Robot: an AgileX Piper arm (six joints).
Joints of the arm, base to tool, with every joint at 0 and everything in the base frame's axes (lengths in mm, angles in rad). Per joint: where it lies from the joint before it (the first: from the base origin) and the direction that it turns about. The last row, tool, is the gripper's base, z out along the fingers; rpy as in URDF.
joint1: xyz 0 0 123 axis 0 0 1
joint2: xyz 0 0 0 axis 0 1 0
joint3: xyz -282.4 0 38.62 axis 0 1 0
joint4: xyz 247.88 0 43.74 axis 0.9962 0 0.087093
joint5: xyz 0 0 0 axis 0 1 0
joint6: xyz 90.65 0 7.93 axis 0.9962 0 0.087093
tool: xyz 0 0 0 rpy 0 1.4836 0
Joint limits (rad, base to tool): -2.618..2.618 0..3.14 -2.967..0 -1.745..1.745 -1.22..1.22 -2.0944..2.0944
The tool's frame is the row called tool.
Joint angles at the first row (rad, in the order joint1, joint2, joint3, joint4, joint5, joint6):
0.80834 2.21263 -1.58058 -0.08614 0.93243 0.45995
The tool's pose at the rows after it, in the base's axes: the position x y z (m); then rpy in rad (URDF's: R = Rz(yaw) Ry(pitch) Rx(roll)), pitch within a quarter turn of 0, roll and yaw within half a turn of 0:
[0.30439 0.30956 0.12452 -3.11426 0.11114 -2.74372]
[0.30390 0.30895 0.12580 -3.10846 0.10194 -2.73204]
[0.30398 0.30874 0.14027 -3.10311 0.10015 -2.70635]
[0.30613 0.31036 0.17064 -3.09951 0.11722 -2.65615]
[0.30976 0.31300 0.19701 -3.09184 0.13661 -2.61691]
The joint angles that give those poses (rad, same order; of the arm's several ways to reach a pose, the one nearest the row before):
0.80834 2.21264 -1.58058 -0.08614 0.93661 0.45995
0.80834 2.21084 -1.58317 -0.08613 0.95093 0.44775
0.80834 2.18864 -1.60508 -0.08614 0.99683 0.41901
0.80833 2.15201 -1.66690 -0.08755 1.07658 0.36319
0.80833 2.13563 -1.74550 -0.09406 1.15215 0.32034

